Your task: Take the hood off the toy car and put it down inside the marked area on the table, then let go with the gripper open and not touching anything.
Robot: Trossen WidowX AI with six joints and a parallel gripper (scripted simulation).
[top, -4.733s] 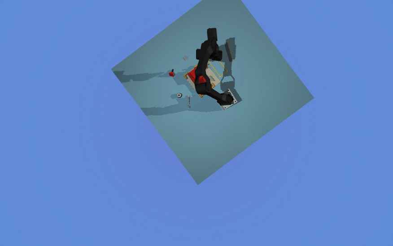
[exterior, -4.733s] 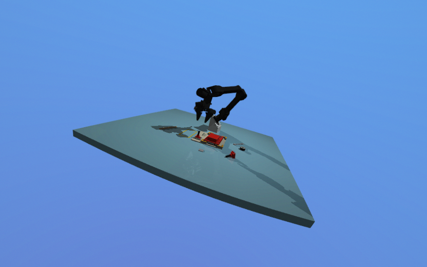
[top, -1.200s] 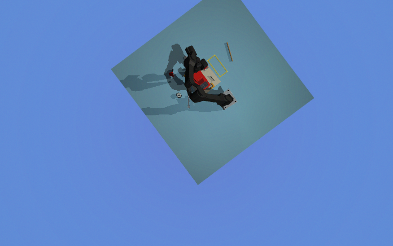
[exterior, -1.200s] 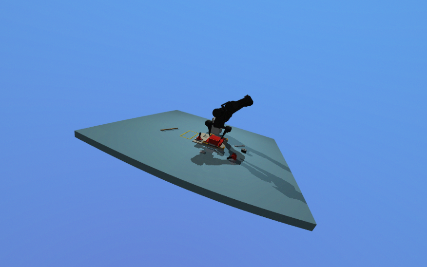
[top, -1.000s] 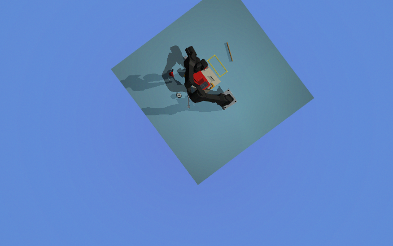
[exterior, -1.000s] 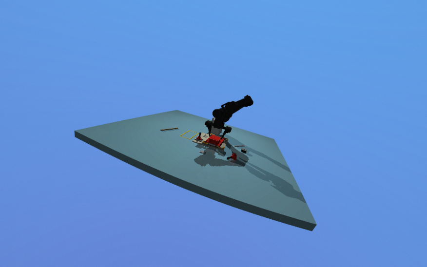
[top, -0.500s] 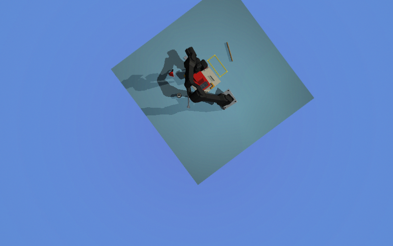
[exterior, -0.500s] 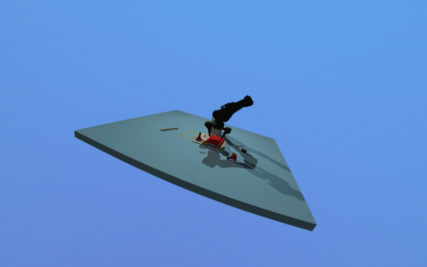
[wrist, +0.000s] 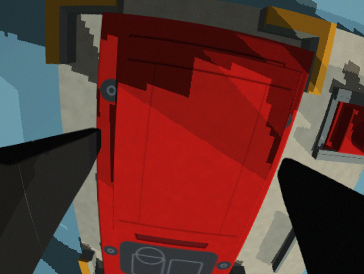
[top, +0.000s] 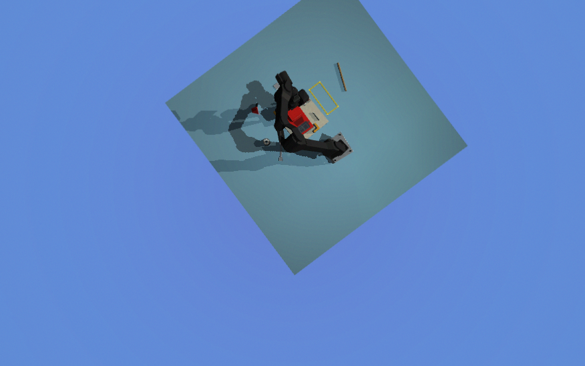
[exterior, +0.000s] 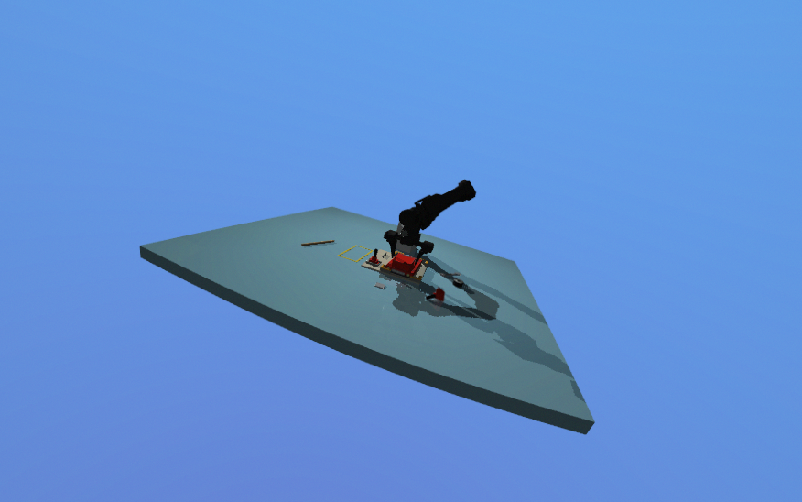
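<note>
The hood lies right at my gripper tip. Round my gripper tip: grey square (190 mm ahead, 40 mm to the right, 40 mm below); then wheel (230 mm to the left, 30 mm below, 30 mm behind); then grey engine block (20 mm below).
</note>
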